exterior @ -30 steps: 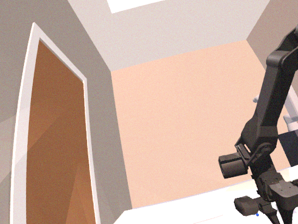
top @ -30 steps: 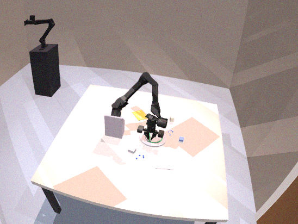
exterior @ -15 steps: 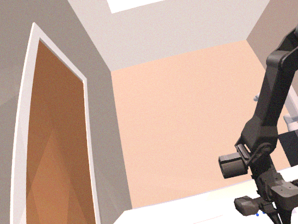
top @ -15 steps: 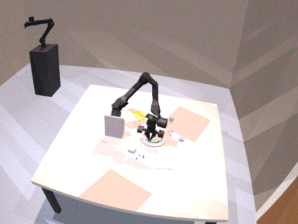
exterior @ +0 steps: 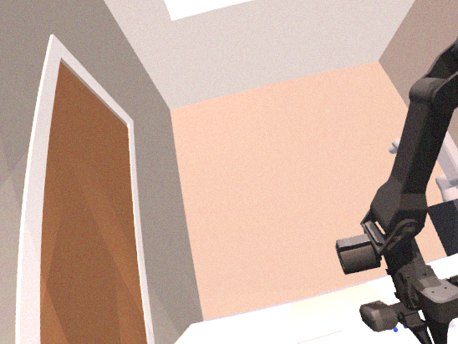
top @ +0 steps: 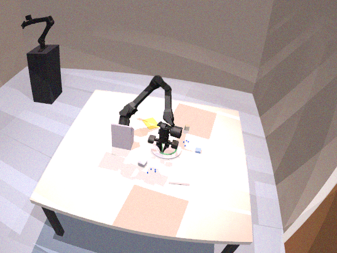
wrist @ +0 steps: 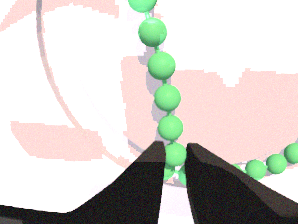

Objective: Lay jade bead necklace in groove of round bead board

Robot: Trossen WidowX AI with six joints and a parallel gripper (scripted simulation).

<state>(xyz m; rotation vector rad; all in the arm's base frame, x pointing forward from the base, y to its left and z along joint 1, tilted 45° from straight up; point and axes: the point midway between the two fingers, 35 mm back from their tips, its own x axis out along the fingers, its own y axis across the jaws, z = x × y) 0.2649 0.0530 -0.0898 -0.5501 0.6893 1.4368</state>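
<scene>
Now: gripper tip 20 mm short of the round white bead board, 50 mm to the right of it and 10 mm above it. Also, from my gripper tip: yellow sheet (120 mm behind, 300 mm to the left, 10 mm below); thin rod (130 mm ahead, 240 mm to the right, 10 mm below); blue block (230 mm ahead, 70 mm to the left, 10 mm below).
</scene>
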